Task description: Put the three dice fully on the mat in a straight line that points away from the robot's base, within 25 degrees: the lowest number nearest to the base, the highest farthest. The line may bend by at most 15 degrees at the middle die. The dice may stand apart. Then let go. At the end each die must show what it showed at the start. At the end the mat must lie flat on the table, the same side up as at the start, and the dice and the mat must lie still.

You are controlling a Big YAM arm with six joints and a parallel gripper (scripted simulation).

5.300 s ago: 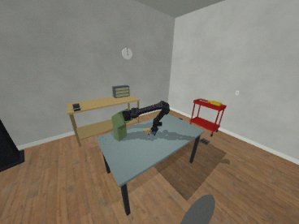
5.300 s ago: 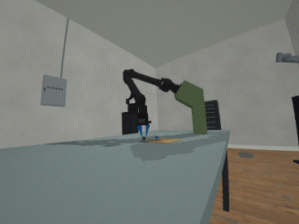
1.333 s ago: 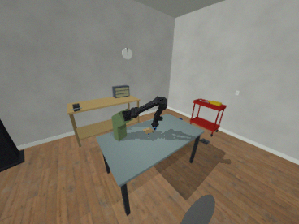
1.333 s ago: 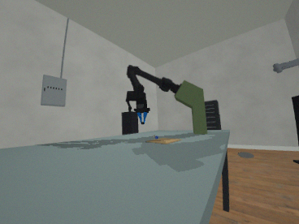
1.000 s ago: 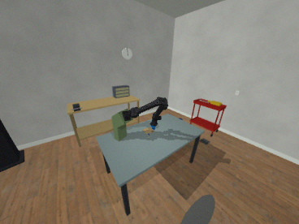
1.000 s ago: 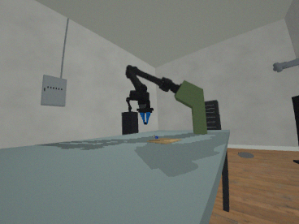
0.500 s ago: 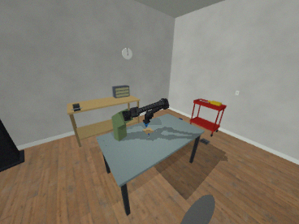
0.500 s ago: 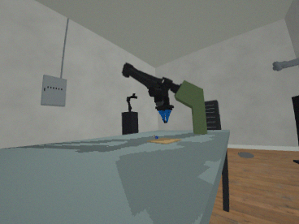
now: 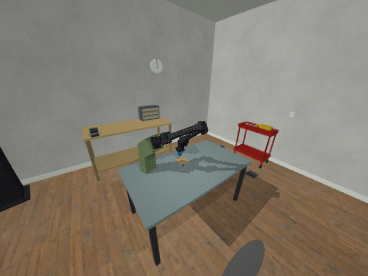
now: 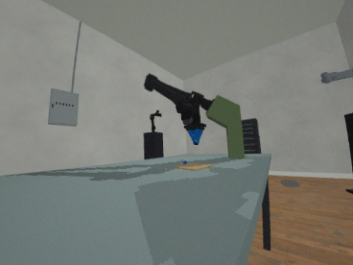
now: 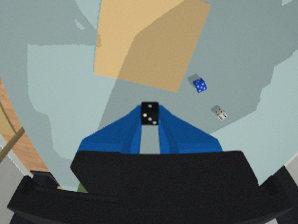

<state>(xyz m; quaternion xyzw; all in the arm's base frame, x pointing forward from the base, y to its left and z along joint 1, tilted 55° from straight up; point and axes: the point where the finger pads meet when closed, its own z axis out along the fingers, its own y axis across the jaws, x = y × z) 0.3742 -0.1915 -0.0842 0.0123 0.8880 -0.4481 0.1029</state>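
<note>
Now: hand 11 cm above the tan mat and 5 cm short of it. From my hand the other things lie so: blue die 11 cm below, 8 cm to the right, 3 cm behind; black die right at my hand; white die 13 cm to the right, 11 cm below, 9 cm behind.
</note>
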